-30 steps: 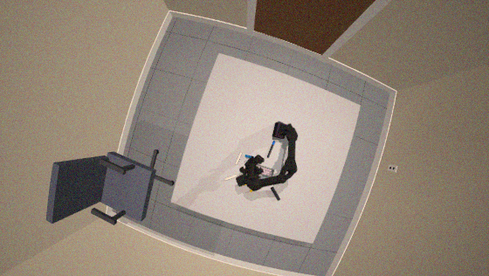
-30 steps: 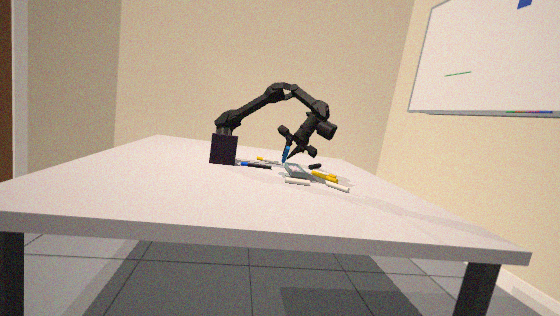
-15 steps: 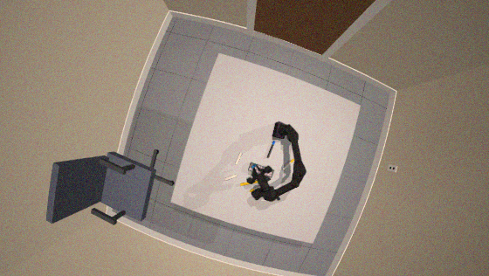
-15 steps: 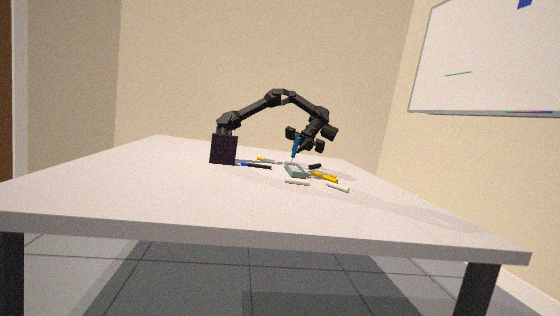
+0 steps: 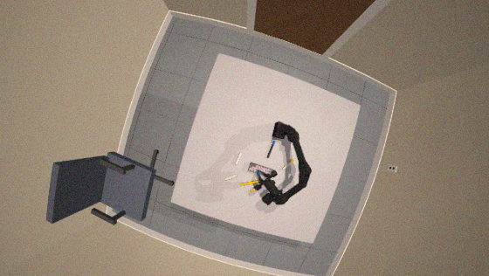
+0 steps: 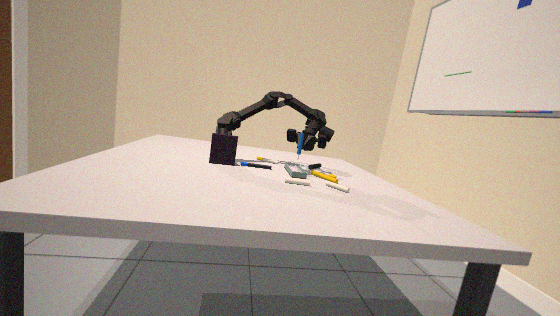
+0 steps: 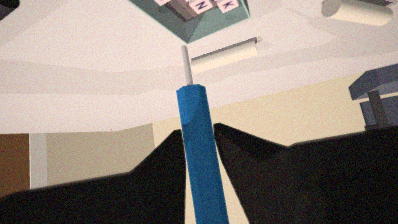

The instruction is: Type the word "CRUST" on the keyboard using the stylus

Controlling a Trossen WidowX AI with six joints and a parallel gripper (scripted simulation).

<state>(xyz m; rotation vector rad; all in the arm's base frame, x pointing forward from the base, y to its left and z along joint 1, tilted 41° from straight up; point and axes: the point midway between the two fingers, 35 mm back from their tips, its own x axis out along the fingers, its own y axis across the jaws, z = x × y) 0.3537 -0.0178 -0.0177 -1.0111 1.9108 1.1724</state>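
Now: gripper tip 13 cm short of the yellow pen, 1 cm to the left of it and 11 cm above it. Also, from my gripper tip: stylus tip: 5 cm below; then blue-and-black pen: 20 cm behind, 5 cm to the left, 11 cm below; then blue stylus: 1 cm below.
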